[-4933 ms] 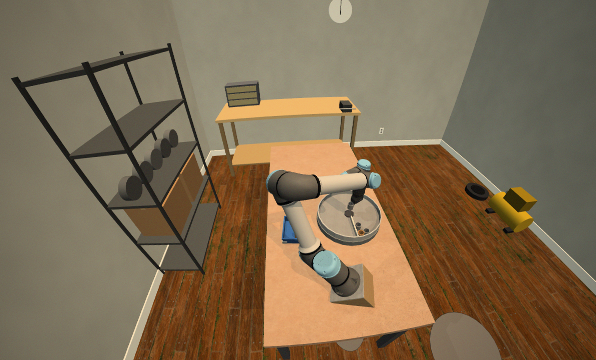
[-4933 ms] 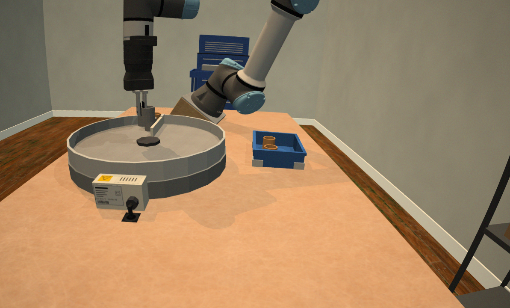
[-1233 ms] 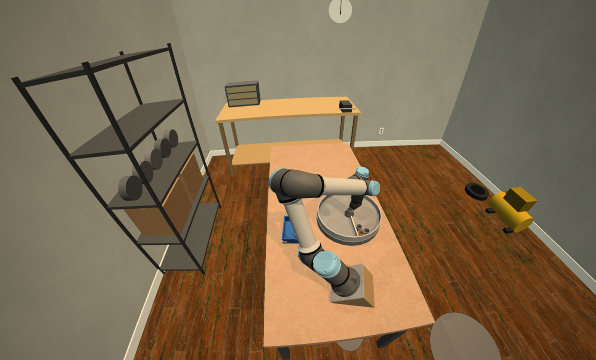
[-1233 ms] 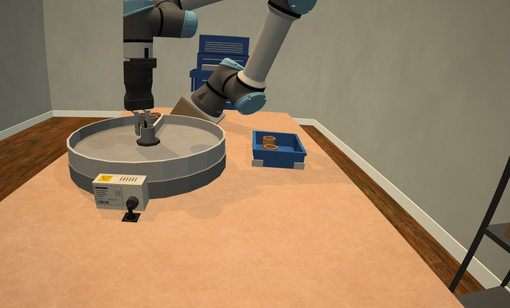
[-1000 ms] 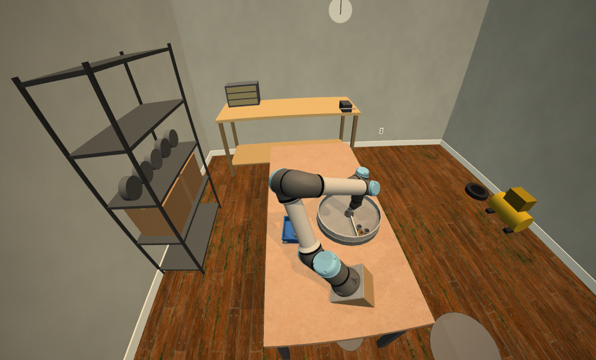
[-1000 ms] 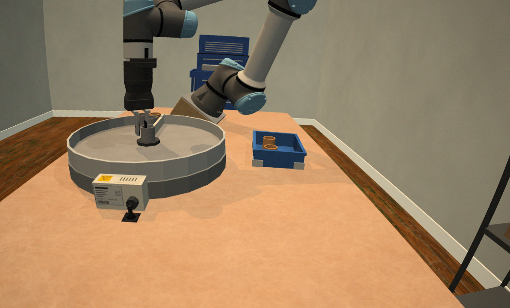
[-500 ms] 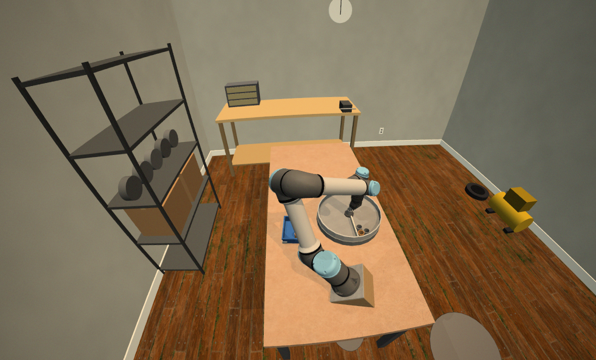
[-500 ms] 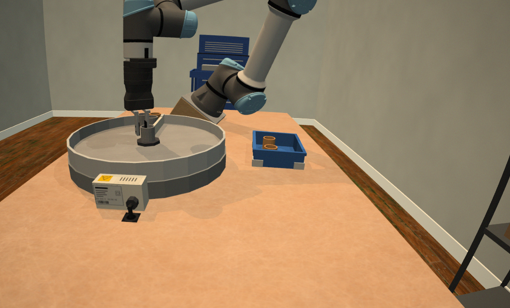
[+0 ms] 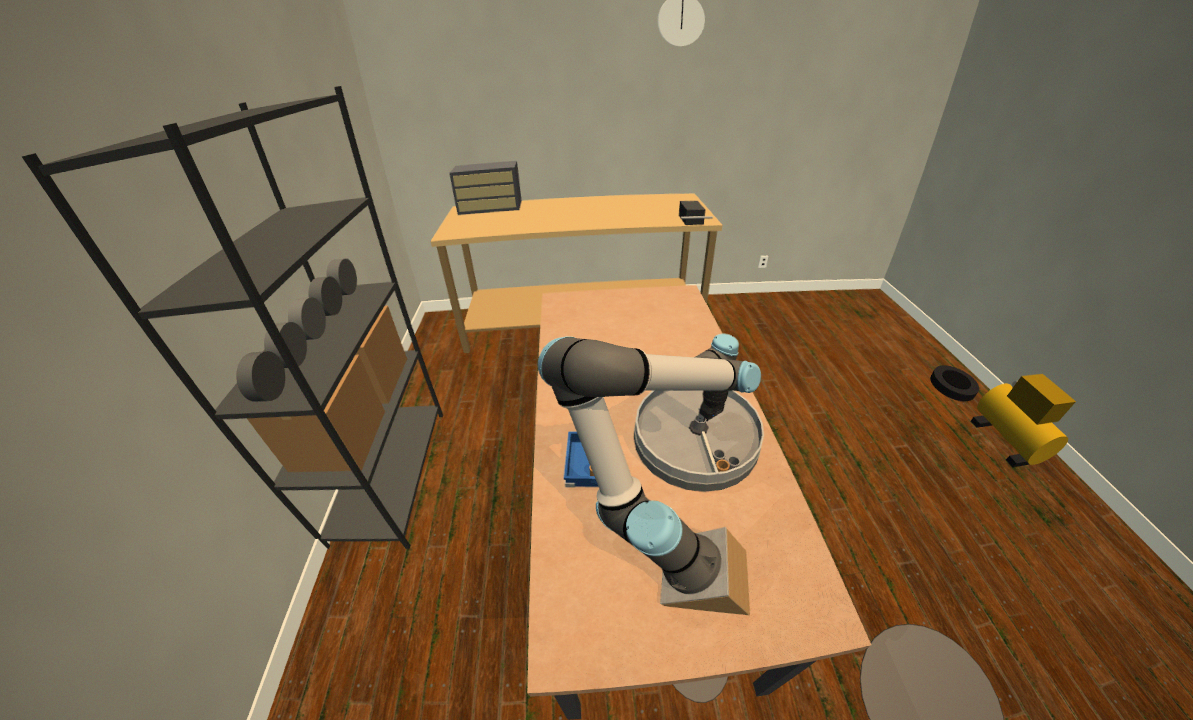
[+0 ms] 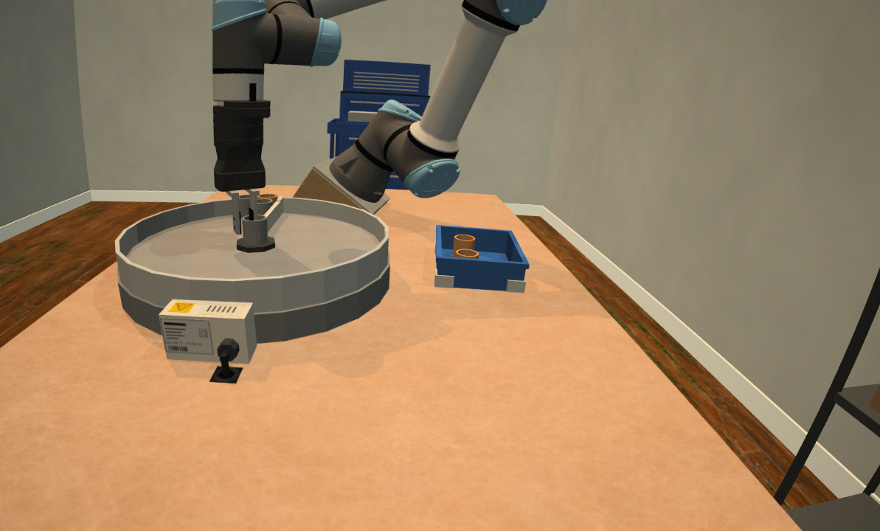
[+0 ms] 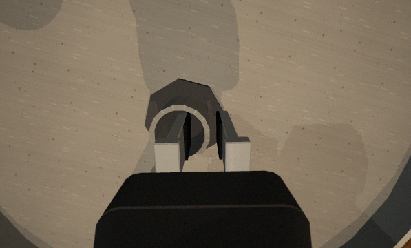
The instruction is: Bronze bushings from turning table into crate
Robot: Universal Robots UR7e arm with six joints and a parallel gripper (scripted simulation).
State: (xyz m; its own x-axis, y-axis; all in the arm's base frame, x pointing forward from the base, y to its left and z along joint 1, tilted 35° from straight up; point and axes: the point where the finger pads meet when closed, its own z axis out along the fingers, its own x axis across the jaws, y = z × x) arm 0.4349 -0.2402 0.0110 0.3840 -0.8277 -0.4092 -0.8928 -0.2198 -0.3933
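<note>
Now: the turning table 1 cm behind my hand, 1 cm to the left of it and 4 cm below it. From my hand the other things lie so: blue crate: 3 cm behind, 39 cm to the left, 7 cm below.
</note>
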